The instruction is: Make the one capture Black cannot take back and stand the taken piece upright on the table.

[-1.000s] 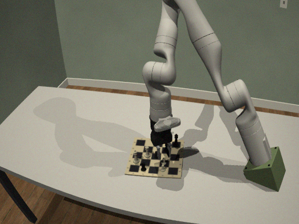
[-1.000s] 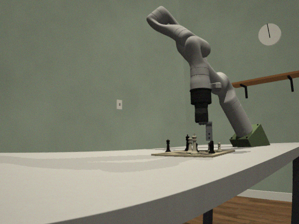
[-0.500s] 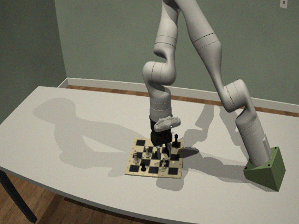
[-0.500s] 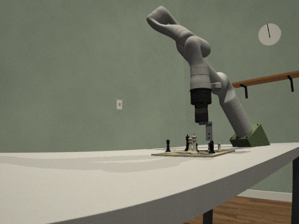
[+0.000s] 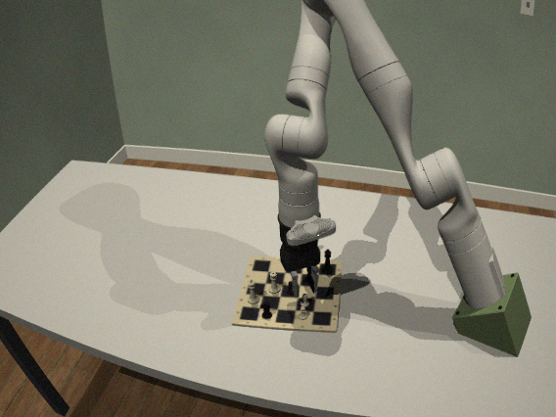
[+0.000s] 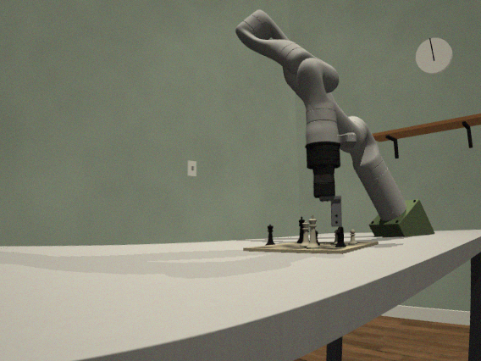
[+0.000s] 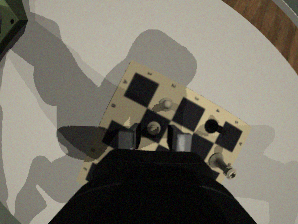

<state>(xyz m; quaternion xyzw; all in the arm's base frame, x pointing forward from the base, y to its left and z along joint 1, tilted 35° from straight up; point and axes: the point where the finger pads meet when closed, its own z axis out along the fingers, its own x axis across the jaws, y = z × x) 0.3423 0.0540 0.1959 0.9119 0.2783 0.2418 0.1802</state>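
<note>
Now: hand 60 mm above the board, 40 mm short of it and 30 mm to the left of it.
</note>
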